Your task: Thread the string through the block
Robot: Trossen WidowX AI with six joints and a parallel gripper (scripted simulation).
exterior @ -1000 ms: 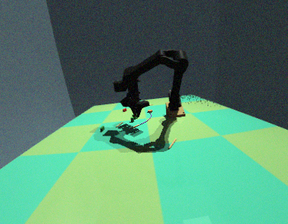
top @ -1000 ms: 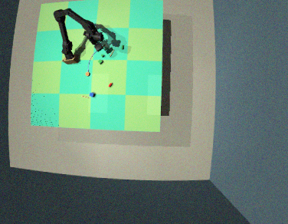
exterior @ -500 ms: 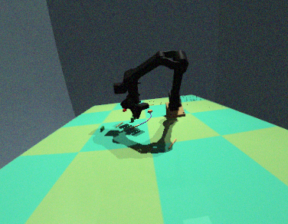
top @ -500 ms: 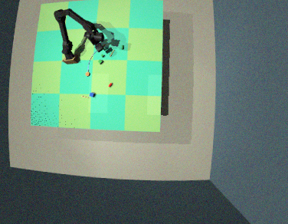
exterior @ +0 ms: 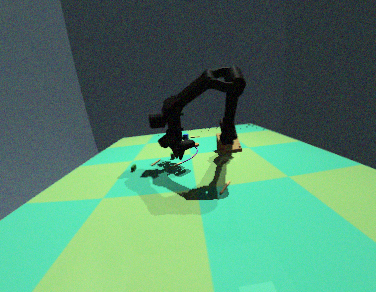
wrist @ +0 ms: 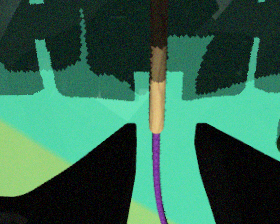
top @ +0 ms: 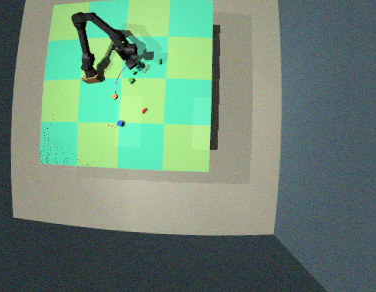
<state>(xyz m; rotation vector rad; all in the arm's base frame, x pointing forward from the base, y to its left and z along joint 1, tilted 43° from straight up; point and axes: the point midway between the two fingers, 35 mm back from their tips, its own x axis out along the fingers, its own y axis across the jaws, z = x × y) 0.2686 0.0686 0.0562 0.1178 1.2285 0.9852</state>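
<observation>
The small green cylinder is 8 cm to the right of my gripper tip, 3 cm ahead of it and 1 cm below it. Round my gripper tip: red piece (36 cm to the right, 10 cm ahead, 1 cm below); small dark piece (22 cm ahead, 1 cm to the right, 1 cm below); round button (24 cm to the right, 12 cm behind, 2 cm below).
</observation>
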